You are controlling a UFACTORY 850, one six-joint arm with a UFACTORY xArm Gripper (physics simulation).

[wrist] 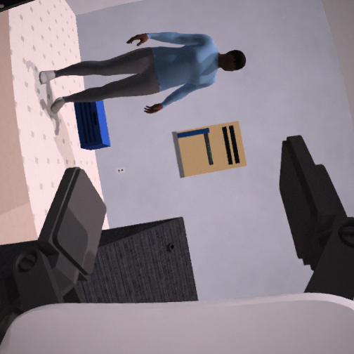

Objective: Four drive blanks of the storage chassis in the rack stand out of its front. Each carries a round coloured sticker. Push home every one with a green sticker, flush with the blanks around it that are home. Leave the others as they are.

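My gripper [183, 174] is open, with its two dark fingers wide apart at the left and right of the wrist view and nothing between them. The rack, the storage chassis, the drive blanks and their coloured stickers do not show in the wrist view, so which blanks stand out cannot be told.
The view is turned on its side. A person in a blue top [185, 65] stands near the wall [280, 90]. A blue slotted box [102, 125] is at the wall's foot. A tan board [195, 155] hangs on the wall. A dark cabinet [145, 270] is at lower left.
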